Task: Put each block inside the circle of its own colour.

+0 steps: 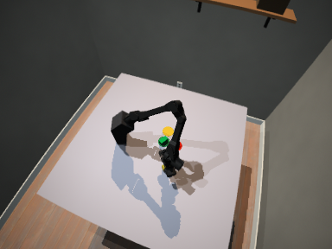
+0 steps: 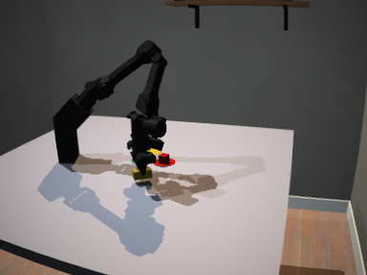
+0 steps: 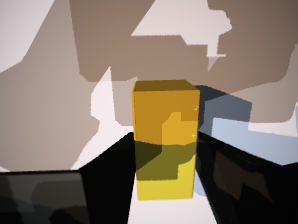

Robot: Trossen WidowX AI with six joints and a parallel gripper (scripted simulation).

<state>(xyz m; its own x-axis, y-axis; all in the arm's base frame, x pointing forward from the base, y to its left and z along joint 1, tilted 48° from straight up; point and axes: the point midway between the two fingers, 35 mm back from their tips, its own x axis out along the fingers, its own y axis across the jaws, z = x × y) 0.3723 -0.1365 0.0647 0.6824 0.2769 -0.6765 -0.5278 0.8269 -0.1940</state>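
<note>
Now: hand 130 mm past the yellow circle, 280 mm to the right of it and 70 mm above it. Round my hand: red block: 20 mm behind, 190 mm to the left, 50 mm below; yellow block: 30 mm below; red circle: 20 mm behind, 190 mm to the left, 70 mm below.
</note>
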